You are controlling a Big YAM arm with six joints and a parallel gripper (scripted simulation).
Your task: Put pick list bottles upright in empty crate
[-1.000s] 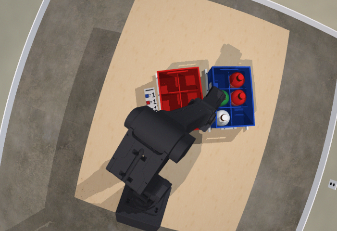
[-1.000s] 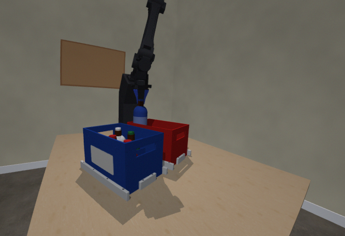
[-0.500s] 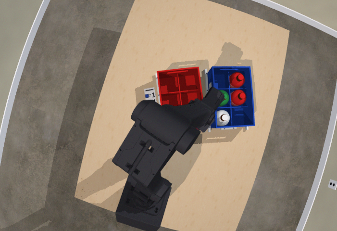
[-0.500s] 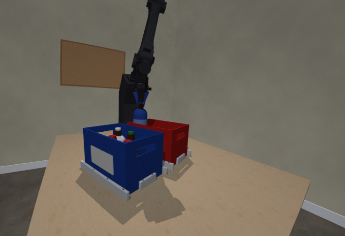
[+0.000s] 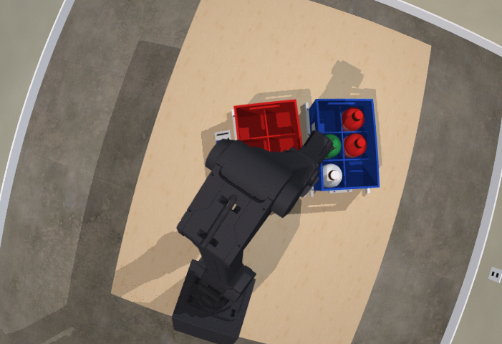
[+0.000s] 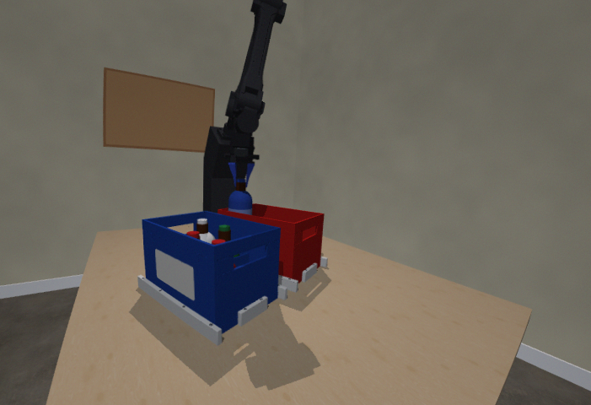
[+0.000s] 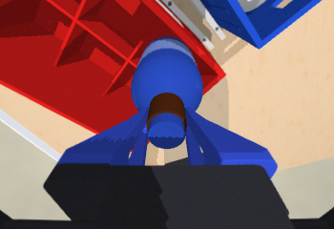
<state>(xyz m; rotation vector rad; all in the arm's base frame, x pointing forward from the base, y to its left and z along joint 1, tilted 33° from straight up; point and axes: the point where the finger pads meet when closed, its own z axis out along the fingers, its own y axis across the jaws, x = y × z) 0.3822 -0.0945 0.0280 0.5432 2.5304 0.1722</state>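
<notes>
Now: the blue-label bottle 60 mm below my hand. From my hand the other things lie so: red crate (170 mm below, 80 mm to the left, 60 mm ahead); then green-label bottle (170 mm below, 140 mm ahead, 100 mm to the right); then white-label bottle (170 mm below, 130 mm to the right, 50 mm ahead).
</notes>
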